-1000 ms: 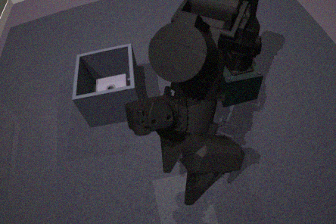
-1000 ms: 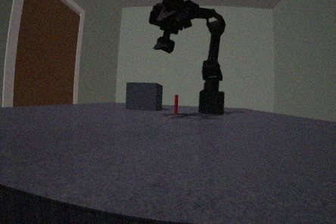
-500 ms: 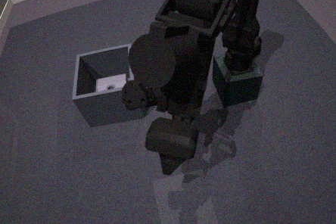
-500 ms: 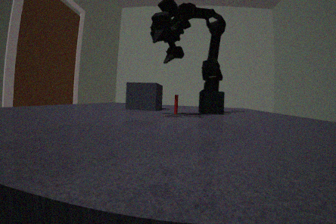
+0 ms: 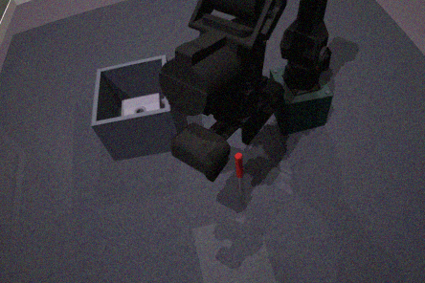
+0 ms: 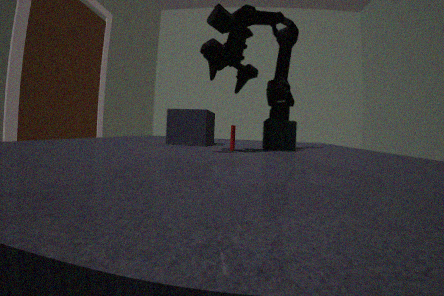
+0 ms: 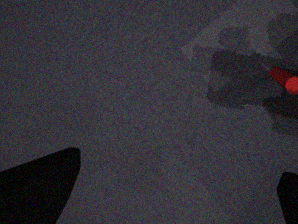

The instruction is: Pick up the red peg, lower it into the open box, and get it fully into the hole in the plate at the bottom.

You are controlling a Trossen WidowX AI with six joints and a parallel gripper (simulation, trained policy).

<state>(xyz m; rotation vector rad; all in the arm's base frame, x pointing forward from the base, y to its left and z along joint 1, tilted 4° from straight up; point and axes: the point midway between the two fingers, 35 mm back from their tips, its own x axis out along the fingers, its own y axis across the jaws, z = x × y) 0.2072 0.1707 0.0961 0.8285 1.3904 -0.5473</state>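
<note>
Right now my gripper tip is 150 mm above the red peg, 60 mm to the left of it and 30 mm past it.
</note>
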